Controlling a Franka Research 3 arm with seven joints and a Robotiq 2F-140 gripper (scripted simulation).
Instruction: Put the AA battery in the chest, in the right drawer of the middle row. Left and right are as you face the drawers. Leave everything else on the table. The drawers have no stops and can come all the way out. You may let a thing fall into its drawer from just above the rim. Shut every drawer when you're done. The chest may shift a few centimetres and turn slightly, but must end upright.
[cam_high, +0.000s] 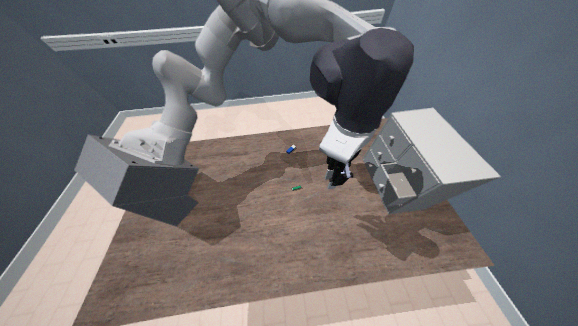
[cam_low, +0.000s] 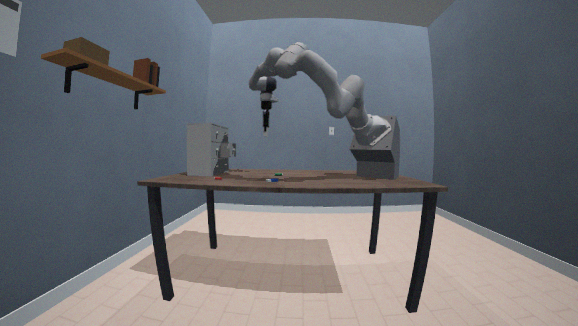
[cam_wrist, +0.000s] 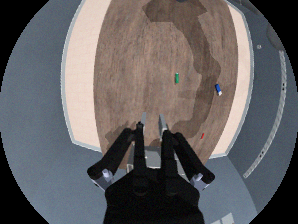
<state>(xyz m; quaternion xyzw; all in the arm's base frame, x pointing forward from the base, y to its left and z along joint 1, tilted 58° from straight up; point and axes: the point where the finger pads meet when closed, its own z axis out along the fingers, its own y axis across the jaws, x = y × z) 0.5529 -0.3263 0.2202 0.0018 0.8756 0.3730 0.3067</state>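
Right now the green AA battery is 280 mm below my hand, 130 mm behind it and 80 mm to the left of it. The rest, counted from my hand: small blue object 340 mm to the left, 290 mm below, 190 mm behind; small red object 400 mm to the left, 290 mm below, 110 mm ahead.
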